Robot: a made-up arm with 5 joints. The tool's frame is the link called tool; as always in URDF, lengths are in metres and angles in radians. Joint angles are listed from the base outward.
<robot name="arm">
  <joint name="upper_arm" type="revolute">
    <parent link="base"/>
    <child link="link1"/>
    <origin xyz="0 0 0.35" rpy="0 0 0"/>
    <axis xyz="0 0 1"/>
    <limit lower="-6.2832" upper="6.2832"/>
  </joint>
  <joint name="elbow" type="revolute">
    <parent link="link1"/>
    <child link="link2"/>
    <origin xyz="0 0 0" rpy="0 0 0"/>
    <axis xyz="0 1 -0.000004"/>
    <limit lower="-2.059" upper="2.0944"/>
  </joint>
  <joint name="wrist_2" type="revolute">
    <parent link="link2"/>
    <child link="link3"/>
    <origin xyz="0.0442 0 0.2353" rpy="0 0 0"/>
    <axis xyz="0 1 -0.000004"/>
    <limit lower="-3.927" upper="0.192"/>
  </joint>
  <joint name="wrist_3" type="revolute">
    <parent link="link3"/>
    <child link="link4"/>
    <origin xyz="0.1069 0 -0.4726" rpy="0 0 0"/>
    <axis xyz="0 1 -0.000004"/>
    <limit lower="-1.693" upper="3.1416"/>
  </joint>
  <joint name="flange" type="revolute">
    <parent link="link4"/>
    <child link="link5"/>
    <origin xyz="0.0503 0 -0.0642" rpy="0 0 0"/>
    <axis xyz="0 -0.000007 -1"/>
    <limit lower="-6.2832" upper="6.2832"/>
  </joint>
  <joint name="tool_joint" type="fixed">
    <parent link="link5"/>
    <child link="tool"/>
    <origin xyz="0 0 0" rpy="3.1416 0 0"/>
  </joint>
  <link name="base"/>
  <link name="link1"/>
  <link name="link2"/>
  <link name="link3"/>
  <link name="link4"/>
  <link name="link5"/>
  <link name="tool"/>
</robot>
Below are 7 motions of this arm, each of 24 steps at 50 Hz.
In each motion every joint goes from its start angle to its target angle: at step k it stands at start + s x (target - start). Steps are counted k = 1, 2, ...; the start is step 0. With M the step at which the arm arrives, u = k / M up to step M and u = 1 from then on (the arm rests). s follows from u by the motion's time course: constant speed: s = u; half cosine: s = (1 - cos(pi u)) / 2; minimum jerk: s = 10 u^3 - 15 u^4 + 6 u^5.
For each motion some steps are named. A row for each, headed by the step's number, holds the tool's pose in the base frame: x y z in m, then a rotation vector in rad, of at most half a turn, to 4 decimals.
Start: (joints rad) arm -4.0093 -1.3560 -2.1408 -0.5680 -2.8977
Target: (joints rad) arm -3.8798 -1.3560 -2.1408 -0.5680 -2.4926
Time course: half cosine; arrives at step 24
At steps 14, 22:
14: 0.4003 -0.4010 0.8479 1.0371 -0.7762 2.5773
22: 0.4183 -0.3822 0.8479 1.0488 -0.8678 2.7333

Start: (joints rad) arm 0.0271 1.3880 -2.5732 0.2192 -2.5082
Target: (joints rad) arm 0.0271 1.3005 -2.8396 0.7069 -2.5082
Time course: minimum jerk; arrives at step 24
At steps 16, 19, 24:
16: 0.8013 0.0217 0.4184 0.6882 2.2001 0.3429
19: 0.7975 0.0216 0.4445 0.6939 2.2185 0.3370
24: 0.7954 0.0216 0.4561 0.6965 2.2267 0.3343

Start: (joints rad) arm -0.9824 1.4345 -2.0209 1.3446 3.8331
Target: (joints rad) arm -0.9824 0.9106 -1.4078 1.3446 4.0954
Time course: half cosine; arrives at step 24
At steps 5, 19, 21, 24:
5: 0.3211 -0.4812 -0.0677 -1.7872 -1.5684 -0.1262
19: 0.2926 -0.4385 0.0059 -1.8798 -1.3314 -0.0286
21: 0.2893 -0.4335 0.0116 -1.8863 -1.3119 -0.0199
24: 0.2872 -0.4305 0.0148 -1.8900 -1.3005 -0.0148

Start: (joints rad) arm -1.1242 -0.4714 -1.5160 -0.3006 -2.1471
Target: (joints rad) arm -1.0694 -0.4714 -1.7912 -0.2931 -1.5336
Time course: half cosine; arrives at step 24
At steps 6, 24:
6: 0.1412 -0.2890 0.9648 0.7259 0.3692 -0.0301
24: 0.1066 -0.1946 1.0448 0.5770 0.1364 0.5229

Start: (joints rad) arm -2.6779 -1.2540 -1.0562 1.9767 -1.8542
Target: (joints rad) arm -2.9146 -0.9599 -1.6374 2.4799 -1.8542
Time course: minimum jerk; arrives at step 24
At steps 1, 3, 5, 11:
1: -0.1215 -0.0607 0.8186 2.6295 -1.1489 -0.3093
3: -0.1205 -0.0597 0.8206 2.6303 -1.1550 -0.3071
5: -0.1172 -0.0564 0.8266 2.6327 -1.1741 -0.3003
11: -0.0910 -0.0346 0.8682 2.6443 -1.3161 -0.2438

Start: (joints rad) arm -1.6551 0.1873 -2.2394 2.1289 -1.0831
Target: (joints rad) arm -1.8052 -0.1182 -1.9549 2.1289 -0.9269
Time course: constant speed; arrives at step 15
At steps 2, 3, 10, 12, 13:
2: -0.0512 -0.4894 0.8232 -2.9260 0.9258 0.0228
3: -0.0556 -0.4839 0.8253 -2.9178 0.9560 0.0224
10: -0.0828 -0.4439 0.8374 -2.8510 1.1656 0.0196
12: -0.0895 -0.4320 0.8400 -2.8291 1.2246 0.0188
13: -0.0927 -0.4260 0.8412 -2.8177 1.2540 0.0183

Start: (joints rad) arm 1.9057 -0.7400 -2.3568 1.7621 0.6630
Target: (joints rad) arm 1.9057 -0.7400 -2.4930 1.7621 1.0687
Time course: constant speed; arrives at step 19
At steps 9, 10, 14, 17, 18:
9: 0.0560 -0.1609 1.0626 -1.5145 -0.8778 -0.2788
10: 0.0572 -0.1644 1.0622 -1.5168 -0.8576 -0.2640
14: 0.0620 -0.1781 1.0606 -1.5238 -0.7776 -0.2039
17: 0.0656 -0.1884 1.0592 -1.5268 -0.7185 -0.1577
18: 0.0667 -0.1918 1.0586 -1.5275 -0.6990 -0.1420

